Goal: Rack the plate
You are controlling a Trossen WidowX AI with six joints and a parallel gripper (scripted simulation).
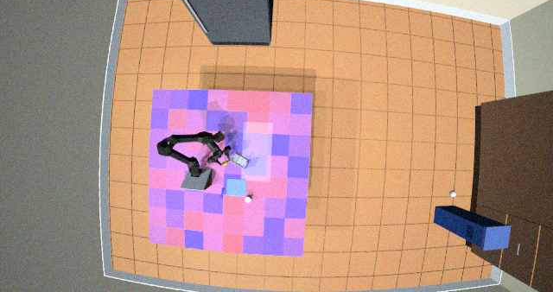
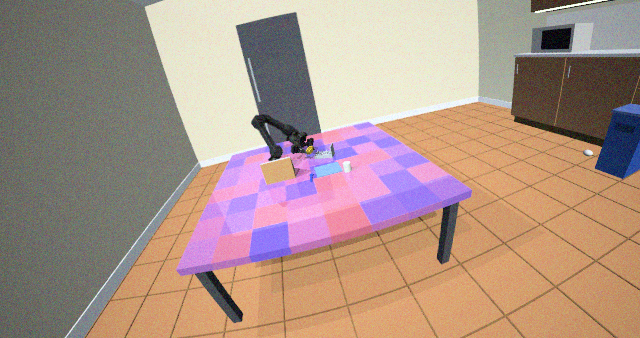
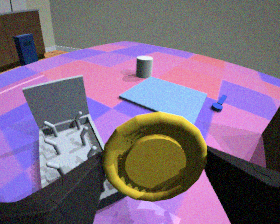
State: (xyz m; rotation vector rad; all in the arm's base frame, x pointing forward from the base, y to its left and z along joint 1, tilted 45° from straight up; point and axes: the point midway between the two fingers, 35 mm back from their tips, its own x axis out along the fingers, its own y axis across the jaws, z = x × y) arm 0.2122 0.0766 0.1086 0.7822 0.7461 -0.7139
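The grey dish rack lies 8 cm ahead of my gripper tip, 2 cm to the left of it and 4 cm below it. Round my gripper tip: small white cup: 18 cm ahead, 26 cm to the right, 4 cm below; then plate: 1 cm to the left.
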